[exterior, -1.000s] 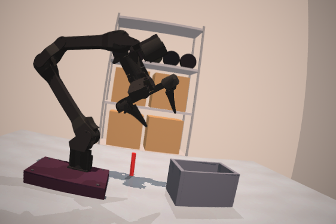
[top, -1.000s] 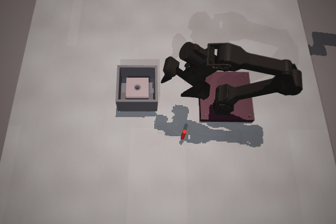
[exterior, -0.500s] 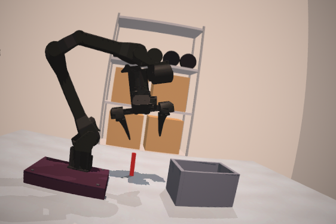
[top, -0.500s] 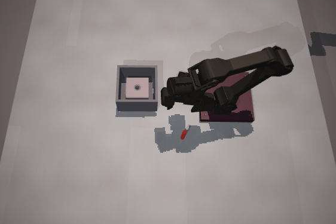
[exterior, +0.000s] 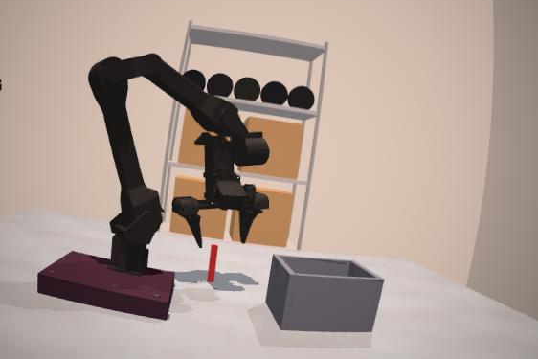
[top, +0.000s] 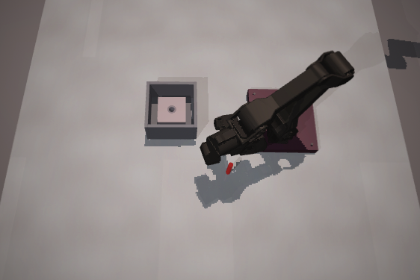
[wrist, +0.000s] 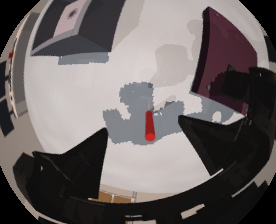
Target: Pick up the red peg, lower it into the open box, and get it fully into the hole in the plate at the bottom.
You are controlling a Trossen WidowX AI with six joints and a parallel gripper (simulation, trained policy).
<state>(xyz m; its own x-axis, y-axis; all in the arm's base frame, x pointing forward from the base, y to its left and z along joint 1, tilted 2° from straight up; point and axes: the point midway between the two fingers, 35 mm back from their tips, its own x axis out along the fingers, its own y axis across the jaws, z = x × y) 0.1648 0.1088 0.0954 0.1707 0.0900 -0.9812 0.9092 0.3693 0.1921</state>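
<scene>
Right now my gripper tip is 1 cm past the red peg, 2 cm to the right of it and 4 cm above it. Also, from my gripper tip: grey box: 18 cm ahead, 16 cm to the right, 6 cm below; pale plate: 18 cm ahead, 16 cm to the right, 4 cm below.
</scene>
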